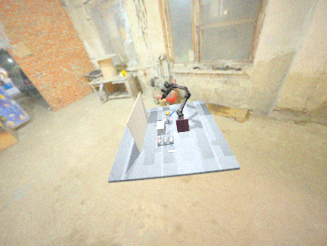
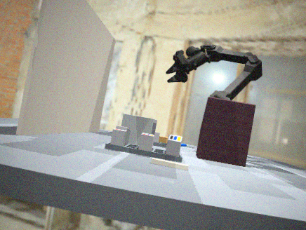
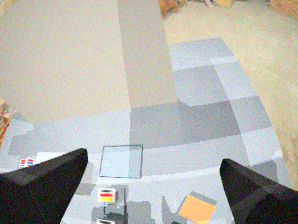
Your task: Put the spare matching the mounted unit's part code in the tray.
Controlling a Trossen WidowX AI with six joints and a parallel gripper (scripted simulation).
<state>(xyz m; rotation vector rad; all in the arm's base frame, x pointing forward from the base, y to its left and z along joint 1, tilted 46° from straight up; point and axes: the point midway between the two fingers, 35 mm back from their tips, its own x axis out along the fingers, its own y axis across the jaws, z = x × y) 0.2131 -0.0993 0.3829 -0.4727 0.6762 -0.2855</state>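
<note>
My gripper tip is now 570 mm to the right of the white spare block, 260 mm above it and 70 mm short of it. From my gripper tip the other things lie so: beige panel (330 mm to the left, 290 mm ahead, 80 mm below).
</note>
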